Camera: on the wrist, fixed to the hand. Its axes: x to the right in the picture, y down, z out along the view.
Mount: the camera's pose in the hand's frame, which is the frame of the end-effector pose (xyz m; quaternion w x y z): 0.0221 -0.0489 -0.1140 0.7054 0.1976 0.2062 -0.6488
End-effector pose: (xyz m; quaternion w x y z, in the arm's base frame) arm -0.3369 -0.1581 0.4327 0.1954 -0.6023 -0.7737 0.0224
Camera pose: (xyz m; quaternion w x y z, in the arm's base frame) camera -0.3489 -0.1736 0.5572 0.4309 0.1111 -0.8918 -0.0823
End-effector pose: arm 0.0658 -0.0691 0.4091 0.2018 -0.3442 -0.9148 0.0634
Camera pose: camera 0.0683 -0.0942 0.5326 0.4401 0.3775 -0.8144 0.0236
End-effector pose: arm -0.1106 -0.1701 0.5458 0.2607 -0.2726 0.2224 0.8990
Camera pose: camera -0.0549 -0.1868 0.4340 0.7752 -0.4704 0.2114 0.3649
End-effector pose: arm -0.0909 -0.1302 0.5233 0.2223 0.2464 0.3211 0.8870
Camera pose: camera -0.1627 -0.1365 0.4199 0.6174 -0.1735 0.6074 0.4688
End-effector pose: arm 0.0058 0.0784 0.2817 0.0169 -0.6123 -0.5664 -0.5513
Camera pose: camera -0.1093 0.0373 0.3121 0.1080 -0.0526 0.9022 0.4142
